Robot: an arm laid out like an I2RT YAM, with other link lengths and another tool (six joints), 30 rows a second.
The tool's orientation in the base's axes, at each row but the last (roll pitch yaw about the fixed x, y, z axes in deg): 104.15 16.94 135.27; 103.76 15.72 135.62; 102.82 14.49 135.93; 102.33 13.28 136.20; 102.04 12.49 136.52; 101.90 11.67 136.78; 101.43 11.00 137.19; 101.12 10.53 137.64; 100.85 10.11 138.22; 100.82 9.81 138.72; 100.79 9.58 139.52; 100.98 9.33 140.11; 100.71 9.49 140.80
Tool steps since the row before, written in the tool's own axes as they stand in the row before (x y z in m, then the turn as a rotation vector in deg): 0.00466 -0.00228 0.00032 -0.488 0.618 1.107; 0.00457 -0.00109 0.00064 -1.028 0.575 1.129; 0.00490 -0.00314 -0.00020 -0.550 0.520 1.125; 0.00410 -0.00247 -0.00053 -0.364 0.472 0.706; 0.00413 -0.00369 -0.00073 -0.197 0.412 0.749; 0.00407 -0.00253 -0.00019 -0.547 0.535 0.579; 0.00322 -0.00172 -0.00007 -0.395 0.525 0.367; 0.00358 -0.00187 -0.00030 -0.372 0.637 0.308; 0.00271 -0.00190 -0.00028 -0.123 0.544 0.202; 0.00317 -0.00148 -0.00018 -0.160 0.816 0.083; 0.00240 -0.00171 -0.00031 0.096 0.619 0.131; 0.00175 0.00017 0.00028 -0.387 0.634 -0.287; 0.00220 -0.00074 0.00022 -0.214 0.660 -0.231
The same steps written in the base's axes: -0.00287 0.00249 -0.00355 1.125 0.609 0.457; -0.00266 0.00311 -0.00240 1.514 0.244 0.558; -0.00349 0.00213 -0.00415 1.180 0.545 0.387; -0.00322 0.00164 -0.00318 0.751 0.375 0.386; -0.00340 0.00118 -0.00427 0.664 0.498 0.283; -0.00303 0.00188 -0.00321 0.794 0.182 0.506; -0.00236 0.00163 -0.00226 0.538 0.134 0.509; -0.00280 0.00167 -0.00240 0.480 0.137 0.624; -0.00217 0.00109 -0.00226 0.226 0.202 0.510; -0.00247 0.00156 -0.00194 0.173 0.161 0.802; -0.00200 0.00089 -0.00200 0.013 0.311 0.559; -0.00114 0.00136 -0.00017 0.106 -0.298 0.731; -0.00153 0.00135 -0.00112 0.009 -0.142 0.717
